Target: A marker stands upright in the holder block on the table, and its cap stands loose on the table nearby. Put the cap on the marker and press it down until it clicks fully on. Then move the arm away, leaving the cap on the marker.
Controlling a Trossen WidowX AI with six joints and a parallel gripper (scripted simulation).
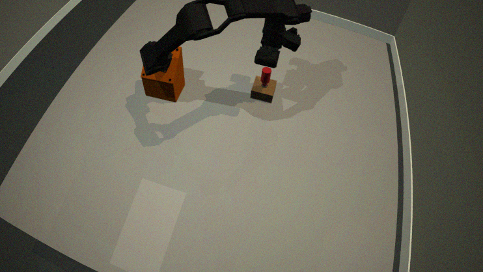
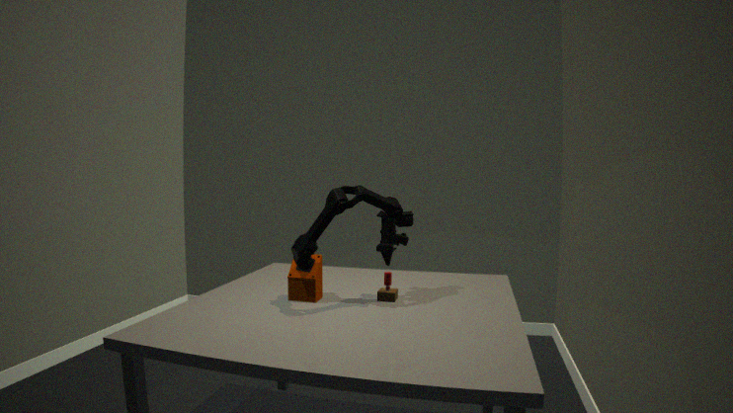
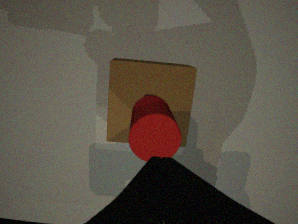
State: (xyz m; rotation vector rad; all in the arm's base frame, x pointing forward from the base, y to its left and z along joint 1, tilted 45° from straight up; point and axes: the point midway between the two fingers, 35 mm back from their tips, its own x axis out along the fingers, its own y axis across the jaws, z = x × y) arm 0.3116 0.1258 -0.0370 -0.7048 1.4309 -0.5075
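Now: gripper tip 60 mm above the red marker cap.
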